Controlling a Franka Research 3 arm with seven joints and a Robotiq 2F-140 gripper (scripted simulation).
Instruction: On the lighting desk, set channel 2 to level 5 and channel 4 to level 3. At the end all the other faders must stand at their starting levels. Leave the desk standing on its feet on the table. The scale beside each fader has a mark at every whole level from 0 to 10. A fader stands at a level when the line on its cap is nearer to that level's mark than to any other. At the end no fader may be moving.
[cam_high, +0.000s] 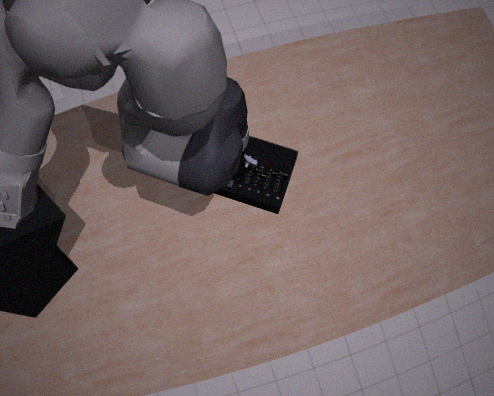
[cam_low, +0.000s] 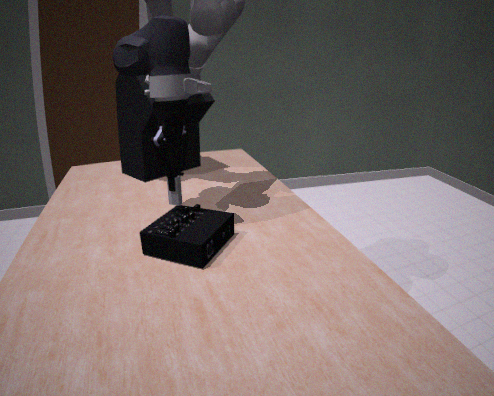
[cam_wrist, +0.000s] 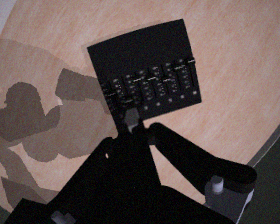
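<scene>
Now: the fader cap 10 mm ahead of my hand, 50 mm to the left of it and 40 mm below it.
</scene>
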